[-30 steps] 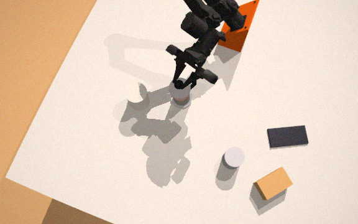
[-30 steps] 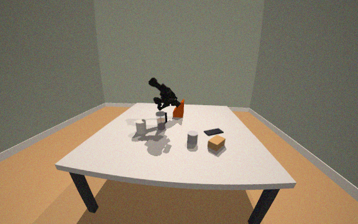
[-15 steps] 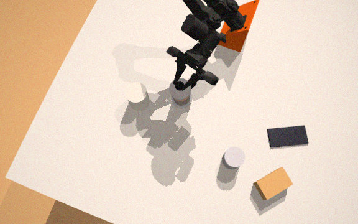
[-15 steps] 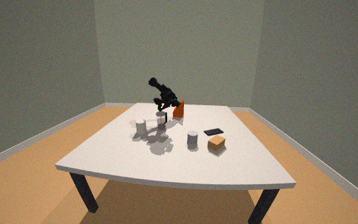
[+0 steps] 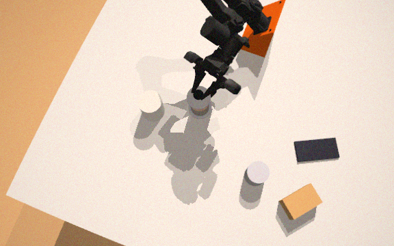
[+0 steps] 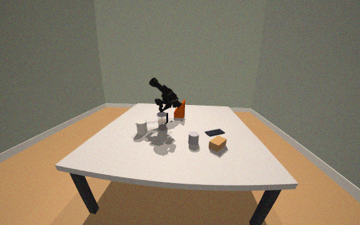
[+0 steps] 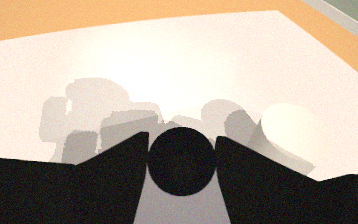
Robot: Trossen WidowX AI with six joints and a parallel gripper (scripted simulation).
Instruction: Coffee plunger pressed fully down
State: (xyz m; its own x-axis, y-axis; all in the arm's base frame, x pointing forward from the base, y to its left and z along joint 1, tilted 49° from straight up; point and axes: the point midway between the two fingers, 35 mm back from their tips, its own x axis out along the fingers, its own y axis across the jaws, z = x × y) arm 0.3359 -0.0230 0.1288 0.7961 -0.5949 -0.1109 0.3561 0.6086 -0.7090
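Now: the glass coffee press 90 mm below my gripper tip, 40 mm behind it and 10 mm to the left of it. Also, from my gripper tip: cream mug (150 mm to the right, 140 mm below, 30 mm ahead).
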